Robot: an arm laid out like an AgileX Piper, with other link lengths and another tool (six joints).
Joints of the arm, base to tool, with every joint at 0 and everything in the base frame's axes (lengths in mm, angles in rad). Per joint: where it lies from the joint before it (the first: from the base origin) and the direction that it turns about. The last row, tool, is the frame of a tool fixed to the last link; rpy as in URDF.
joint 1: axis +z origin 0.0 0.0 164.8
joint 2: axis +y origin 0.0 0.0 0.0
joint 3: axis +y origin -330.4 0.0 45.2
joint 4: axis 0.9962 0 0.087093 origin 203.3 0.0 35.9
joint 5: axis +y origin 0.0 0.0 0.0
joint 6: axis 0.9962 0 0.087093 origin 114.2 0.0 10.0
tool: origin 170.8 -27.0 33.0 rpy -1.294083 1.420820 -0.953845
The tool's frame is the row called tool.
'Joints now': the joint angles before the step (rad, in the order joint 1, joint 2, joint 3, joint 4, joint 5, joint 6). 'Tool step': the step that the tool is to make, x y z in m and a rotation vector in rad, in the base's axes. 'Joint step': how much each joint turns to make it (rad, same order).
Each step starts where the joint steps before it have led.
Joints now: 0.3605, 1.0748, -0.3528, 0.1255, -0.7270, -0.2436
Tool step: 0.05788, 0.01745, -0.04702, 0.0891, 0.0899, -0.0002
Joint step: 0.0015, 0.3011, -0.0022, -0.0139, -0.2352, 0.1453
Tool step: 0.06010, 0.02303, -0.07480, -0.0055, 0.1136, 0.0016
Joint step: 0.0008, 0.3297, -0.0627, -0.0118, -0.1546, 0.0553
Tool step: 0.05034, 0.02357, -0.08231, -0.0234, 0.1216, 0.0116
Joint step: 0.0015, 0.2736, -0.1389, -0.0150, -0.0105, 0.0271
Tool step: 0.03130, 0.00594, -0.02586, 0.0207, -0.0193, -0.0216
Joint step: 0.0000, 0.1518, -0.1029, 0.0175, -0.0733, 0.0159
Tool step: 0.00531, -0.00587, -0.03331, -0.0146, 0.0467, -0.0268
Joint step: 0.0000, 0.0740, -0.0150, 0.0270, -0.0102, -0.0001
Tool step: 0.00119, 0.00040, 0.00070, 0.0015, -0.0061, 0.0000
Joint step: 0.0000, 0.0045, -0.0039, -0.0002, -0.0069, 0.0001
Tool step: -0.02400, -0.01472, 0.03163, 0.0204, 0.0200, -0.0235
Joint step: 0.0000, -0.1542, 0.0852, 0.0230, 0.0827, 0.0115
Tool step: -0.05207, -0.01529, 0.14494, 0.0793, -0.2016, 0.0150
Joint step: 0.0000, -0.4029, 0.0677, -0.0077, 0.1183, -0.0115
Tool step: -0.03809, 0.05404, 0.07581, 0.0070, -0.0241, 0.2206
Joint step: 0.0044, -0.2405, -0.1646, -0.3017, 0.3787, 0.1977
